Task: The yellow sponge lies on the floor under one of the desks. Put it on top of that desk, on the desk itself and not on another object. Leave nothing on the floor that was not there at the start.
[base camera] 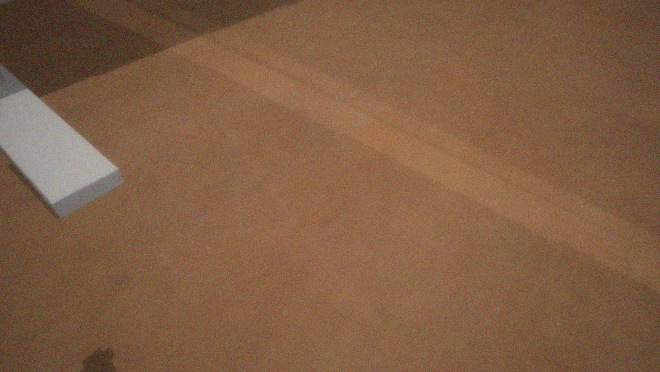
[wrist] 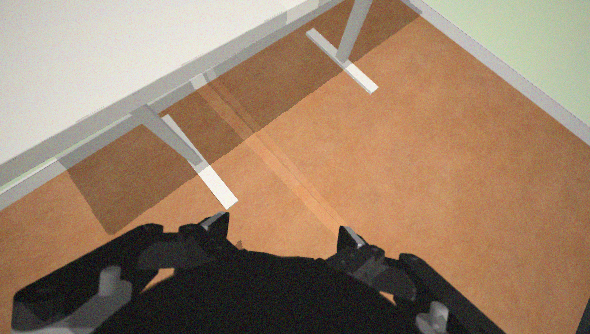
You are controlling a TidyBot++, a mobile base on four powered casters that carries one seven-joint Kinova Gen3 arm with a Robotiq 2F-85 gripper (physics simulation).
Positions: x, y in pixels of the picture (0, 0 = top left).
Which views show my gripper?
The wrist view only.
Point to a desk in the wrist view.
74, 74
